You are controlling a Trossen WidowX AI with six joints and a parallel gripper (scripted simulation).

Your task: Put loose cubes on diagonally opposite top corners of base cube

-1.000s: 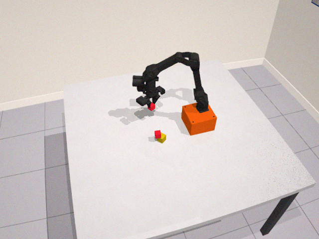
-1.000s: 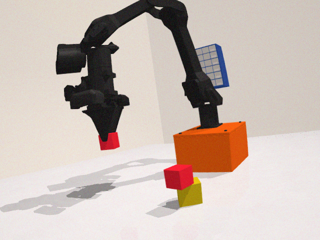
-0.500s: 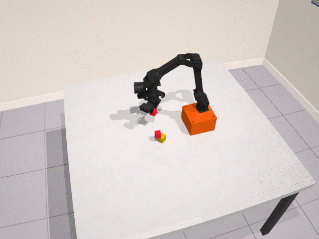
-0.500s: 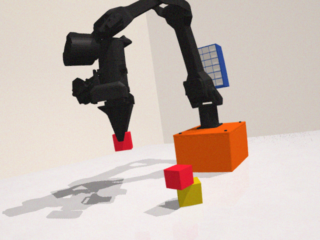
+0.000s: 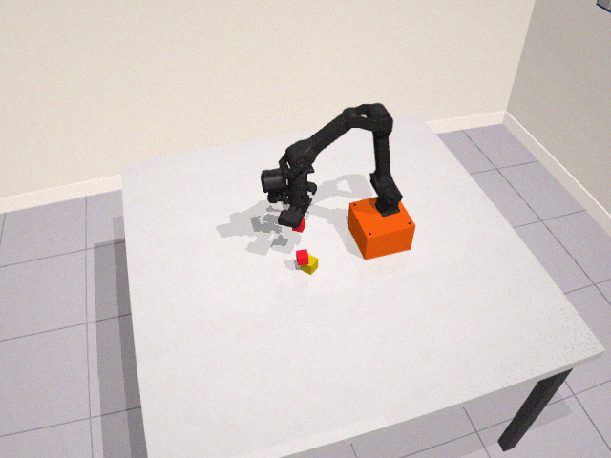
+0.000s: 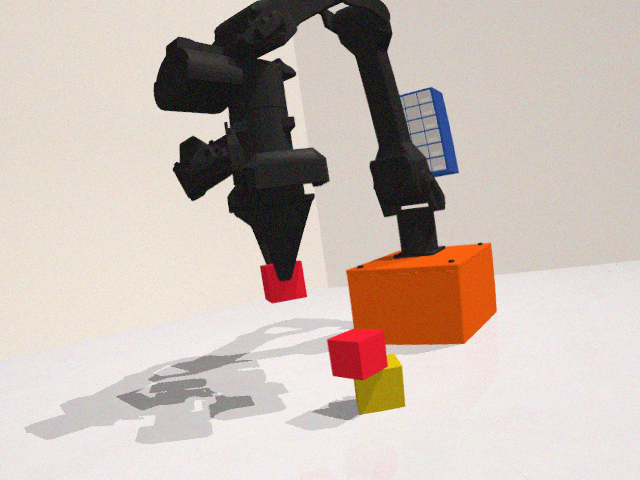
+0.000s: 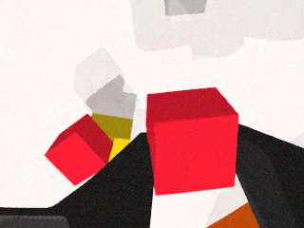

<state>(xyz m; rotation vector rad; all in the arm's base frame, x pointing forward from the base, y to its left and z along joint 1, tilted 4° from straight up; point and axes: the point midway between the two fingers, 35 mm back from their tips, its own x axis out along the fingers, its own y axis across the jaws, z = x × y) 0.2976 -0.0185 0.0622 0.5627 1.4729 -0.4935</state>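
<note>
Now: gripper tip 1 cm past the yellow cube, 8 cm to the right of it and 10 cm above it.
</note>
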